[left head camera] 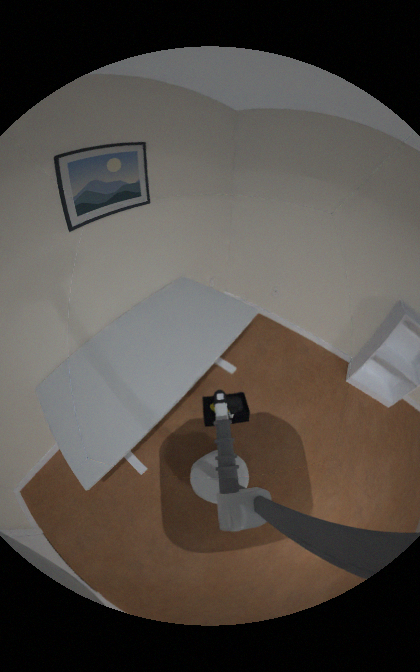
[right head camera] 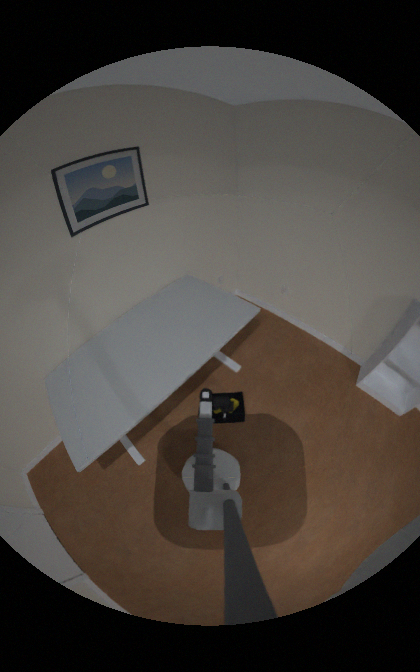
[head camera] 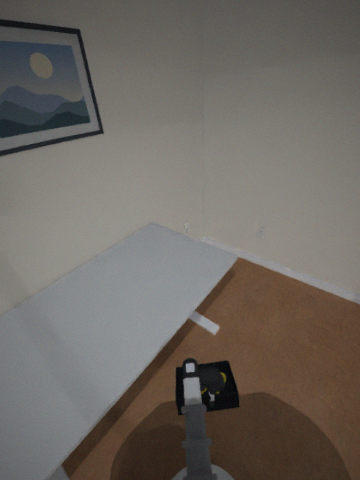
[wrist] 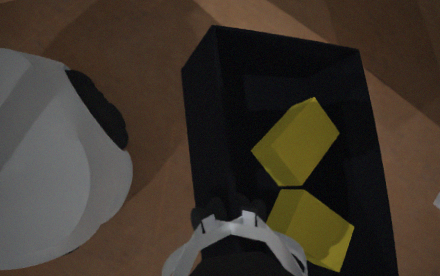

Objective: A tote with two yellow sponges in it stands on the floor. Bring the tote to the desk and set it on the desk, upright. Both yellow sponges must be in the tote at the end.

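Frame: origin at the robot's base, x ahead, y left, z up, level; millimetres.
Seen in the pictures: gripper, between the fingertips: (head camera: 210,399) (wrist: 228,210).
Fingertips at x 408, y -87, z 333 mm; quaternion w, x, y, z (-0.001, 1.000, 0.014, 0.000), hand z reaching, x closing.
Observation:
A point is followed by its place in that frame.
The black tote (head camera: 229,401) @[x 391, y -175, z 338 mm] (left head camera: 244,417) (right head camera: 239,418) (wrist: 202,125) @[x 391, y -1, z 331 mm] is upright beside the desk's long near edge, not over its top. Its height above the floor is hard to tell. Inside it lie two yellow sponges, one (wrist: 297,145) @[x 497, y -31, z 280 mm] near the middle and the other (wrist: 315,225) @[x 508, y -128, z 282 mm] closer to the gripper. My gripper (head camera: 212,397) @[x 408, y -87, z 333 mm] (wrist: 228,210) @[x 408, y -87, z 333 mm] is shut on the tote's long side wall; its fingers partly cover the wall and the lower sponge. The light grey desk (head camera: 125,310) @[x 709, y 292, z 693 mm] (left head camera: 150,360) (right head camera: 150,350) is left of and beyond the tote.
Desk feet (head camera: 205,323) (left head camera: 136,462) (right head camera: 132,450) stick out onto the floor below the near edge. My round base (left head camera: 200,475) (wrist: 45,160) @[x 115, y -12, z 187 mm] is close to the tote. A white shelf unit (left head camera: 372,350) (right head camera: 386,352) stands at the right wall. Walls meet behind the desk's far end.

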